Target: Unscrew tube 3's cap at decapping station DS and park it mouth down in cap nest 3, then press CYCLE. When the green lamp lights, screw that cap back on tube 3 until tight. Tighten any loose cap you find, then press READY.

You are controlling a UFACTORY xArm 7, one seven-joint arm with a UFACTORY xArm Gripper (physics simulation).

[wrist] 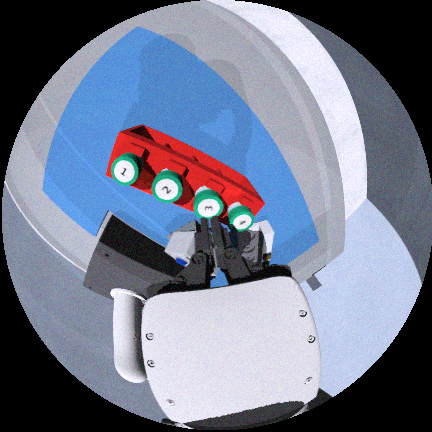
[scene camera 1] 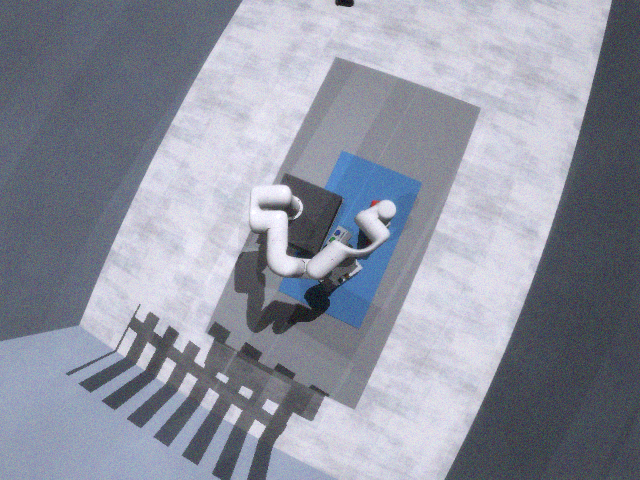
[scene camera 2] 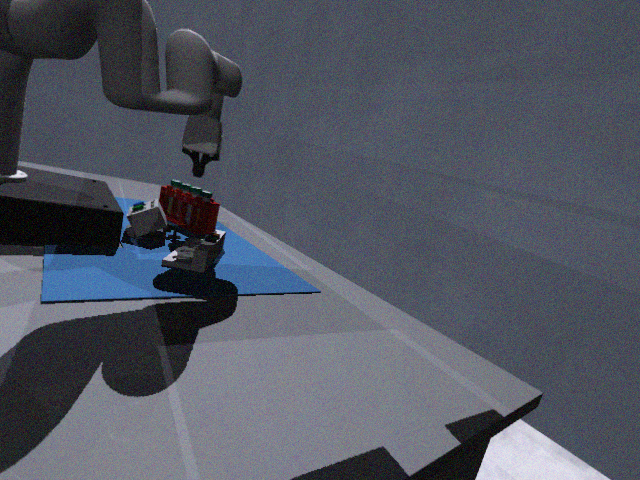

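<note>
A red rack holds tubes with green caps. In the wrist view cap 1, cap 2, cap 3 and cap 4 sit in a row along it; some white shows beside caps 3 and 4. My gripper is shut and empty, above the rack, with its fingertips near cap 3 in the wrist view. A pale box has blue and green buttons. A grey-white fixture stands nearby; its labels and nests are unreadable.
The blue mat lies under the rack and fixtures. A dark block stands beside the button box, near the arm's base. The arm covers part of the fixtures in scene camera 1.
</note>
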